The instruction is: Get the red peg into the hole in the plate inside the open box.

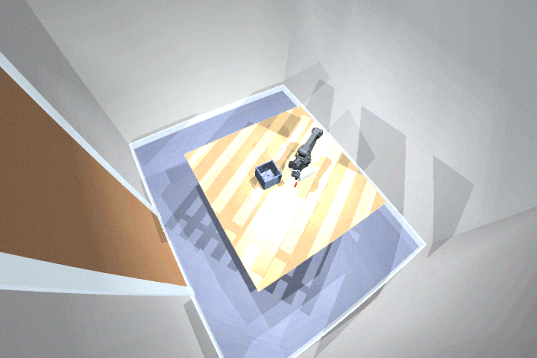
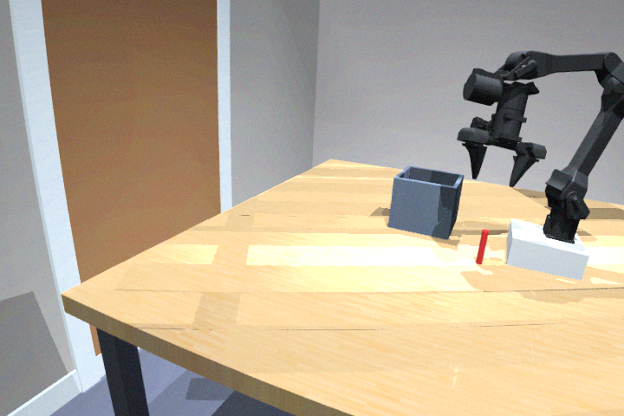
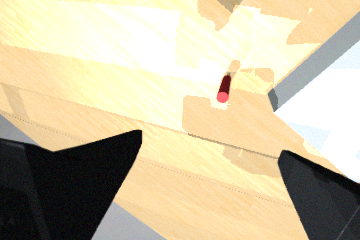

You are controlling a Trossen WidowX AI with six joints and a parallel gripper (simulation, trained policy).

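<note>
The red peg is 10 mm to the left of my gripper tip and 150 mm below it. From my gripper tip the other things lie so: pale plate 160 mm ahead, 180 mm to the right, 140 mm below.
</note>
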